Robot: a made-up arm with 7 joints. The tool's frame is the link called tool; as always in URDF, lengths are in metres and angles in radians. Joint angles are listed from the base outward.
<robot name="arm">
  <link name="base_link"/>
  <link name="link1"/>
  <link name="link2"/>
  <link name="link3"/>
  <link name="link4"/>
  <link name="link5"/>
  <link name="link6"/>
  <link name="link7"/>
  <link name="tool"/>
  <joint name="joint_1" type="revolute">
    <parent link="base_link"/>
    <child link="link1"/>
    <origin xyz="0 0 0.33" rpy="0 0 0"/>
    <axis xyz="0 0 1"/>
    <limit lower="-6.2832" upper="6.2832"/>
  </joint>
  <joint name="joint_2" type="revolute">
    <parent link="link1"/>
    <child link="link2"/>
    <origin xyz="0 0 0" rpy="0 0 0"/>
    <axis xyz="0 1 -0.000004"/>
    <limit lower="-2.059" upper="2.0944"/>
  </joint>
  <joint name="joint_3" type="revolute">
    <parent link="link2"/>
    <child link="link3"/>
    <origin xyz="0 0 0.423" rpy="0 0 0"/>
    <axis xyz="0 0 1"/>
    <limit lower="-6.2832" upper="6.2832"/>
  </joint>
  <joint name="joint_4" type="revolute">
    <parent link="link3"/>
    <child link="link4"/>
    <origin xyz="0.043 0 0" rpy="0 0 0"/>
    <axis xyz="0 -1 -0.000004"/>
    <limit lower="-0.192" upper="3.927"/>
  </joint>
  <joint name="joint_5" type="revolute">
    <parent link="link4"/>
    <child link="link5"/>
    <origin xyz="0.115 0 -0.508" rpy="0 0 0"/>
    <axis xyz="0 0.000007 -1"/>
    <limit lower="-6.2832" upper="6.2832"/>
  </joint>
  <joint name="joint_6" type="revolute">
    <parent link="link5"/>
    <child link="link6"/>
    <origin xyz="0 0 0" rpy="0 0 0"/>
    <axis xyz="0 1 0.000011"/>
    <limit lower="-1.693" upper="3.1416"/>
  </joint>
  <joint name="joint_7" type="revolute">
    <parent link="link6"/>
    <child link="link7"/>
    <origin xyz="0.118 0 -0.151" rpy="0 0 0"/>
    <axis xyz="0 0.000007 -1"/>
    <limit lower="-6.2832" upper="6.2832"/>
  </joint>
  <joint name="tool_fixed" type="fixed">
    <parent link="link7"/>
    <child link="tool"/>
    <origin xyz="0 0 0" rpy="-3.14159 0 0"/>
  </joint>
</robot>
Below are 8 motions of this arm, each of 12 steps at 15 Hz.
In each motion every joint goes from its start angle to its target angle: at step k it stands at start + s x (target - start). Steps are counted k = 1, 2, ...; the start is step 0. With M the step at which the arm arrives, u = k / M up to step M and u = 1 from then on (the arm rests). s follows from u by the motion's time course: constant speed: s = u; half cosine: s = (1 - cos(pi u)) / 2; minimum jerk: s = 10 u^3 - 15 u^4 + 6 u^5.
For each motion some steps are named. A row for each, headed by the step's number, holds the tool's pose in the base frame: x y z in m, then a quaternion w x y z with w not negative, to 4 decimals.
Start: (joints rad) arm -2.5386 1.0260 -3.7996 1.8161 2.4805 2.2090 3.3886
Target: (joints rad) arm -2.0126 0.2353 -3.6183 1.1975 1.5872 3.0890 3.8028
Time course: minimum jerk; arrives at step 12
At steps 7, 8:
7: 0.1871 0.0720 1.0235 0.4750 0.5707 -0.4577 -0.4890
8: 0.2120 0.1606 0.9461 0.5967 0.5367 -0.4680 -0.3698

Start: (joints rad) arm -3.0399 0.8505 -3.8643 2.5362 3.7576 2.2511 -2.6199
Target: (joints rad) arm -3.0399 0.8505 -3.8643 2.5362 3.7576 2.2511 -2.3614
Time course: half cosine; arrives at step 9
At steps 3, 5, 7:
3: -0.7218 -0.2283 0.9900 0.0636 -0.9467 0.1221 0.2913
5: -0.7218 -0.2283 0.9900 0.0509 -0.9405 0.1632 0.2938
7: -0.7218 -0.2283 0.9900 0.0396 -0.9335 0.1990 0.2955

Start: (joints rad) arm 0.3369 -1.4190 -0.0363 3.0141 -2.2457 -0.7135 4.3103
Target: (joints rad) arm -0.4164 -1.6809 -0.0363 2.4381 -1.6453 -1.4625 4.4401
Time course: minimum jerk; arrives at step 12
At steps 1, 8, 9, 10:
1: -0.9287 -0.1700 0.5940 0.7601 0.0925 -0.4259 -0.4821
8: -0.7700 0.3743 0.5051 0.5933 -0.4639 -0.3446 -0.5605
9: -0.7297 0.4269 0.4894 0.5590 -0.5274 -0.3139 -0.5576
10: -0.7027 0.4577 0.4794 0.5361 -0.5658 -0.2925 -0.5540

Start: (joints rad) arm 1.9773 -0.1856 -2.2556 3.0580 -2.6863 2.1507 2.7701
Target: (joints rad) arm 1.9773 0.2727 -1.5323 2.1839 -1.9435 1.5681 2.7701
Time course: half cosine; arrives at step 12
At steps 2, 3, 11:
2: -0.1167 -0.1935 1.3104 0.1206 -0.7658 -0.3182 0.5457
3: -0.0806 -0.1897 1.3290 0.0904 -0.7219 -0.3581 0.5852
11: 0.3673 0.2875 1.2607 0.2274 0.0472 0.4806 -0.8456

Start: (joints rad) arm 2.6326 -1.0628 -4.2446 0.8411 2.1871 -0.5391 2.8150
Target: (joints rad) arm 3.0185 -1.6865 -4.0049 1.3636 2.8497 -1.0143 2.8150
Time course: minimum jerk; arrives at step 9
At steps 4, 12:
4: -0.0152 -0.5120 0.2041 0.1906 0.7292 -0.0333 -0.6564
12: 0.1685 -0.4444 0.0149 0.2507 0.6840 -0.0237 -0.6846

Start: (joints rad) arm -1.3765 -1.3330 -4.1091 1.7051 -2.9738 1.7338 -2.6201
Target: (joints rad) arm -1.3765 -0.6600 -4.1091 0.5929 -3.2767 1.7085 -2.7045
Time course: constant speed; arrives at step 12
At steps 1, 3, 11, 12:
1: 0.3695 0.8837 0.2173 0.5456 -0.1891 -0.4627 -0.6727
3: 0.4189 0.8088 0.2314 0.5043 -0.2382 -0.4569 -0.6930
11: 0.4365 0.4664 0.1813 0.3995 -0.4708 -0.3968 -0.6792
12: 0.4172 0.4253 0.1674 0.3943 -0.5008 -0.3867 -0.6665

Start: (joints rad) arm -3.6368 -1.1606 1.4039 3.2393 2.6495 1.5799 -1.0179
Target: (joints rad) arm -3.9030 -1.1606 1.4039 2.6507 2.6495 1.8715 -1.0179
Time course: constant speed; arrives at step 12
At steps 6, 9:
6: 0.8683 -0.5288 0.6680 0.1762 -0.8535 -0.2149 -0.4408
9: 0.7757 -0.6502 0.6799 0.1625 -0.8599 -0.1443 -0.4620

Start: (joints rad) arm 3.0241 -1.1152 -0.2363 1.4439 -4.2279 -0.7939 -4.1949
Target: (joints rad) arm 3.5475 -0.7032 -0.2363 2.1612 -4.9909 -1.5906 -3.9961
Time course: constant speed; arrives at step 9
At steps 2, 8, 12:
2: 0.1736 0.3022 0.9968 0.2095 0.0889 -0.6282 -0.7441
8: 0.2101 0.3173 1.0641 0.1244 -0.1196 -0.7080 -0.6848
12: 0.2099 0.3122 1.0687 0.1164 -0.1624 -0.7189 -0.6658

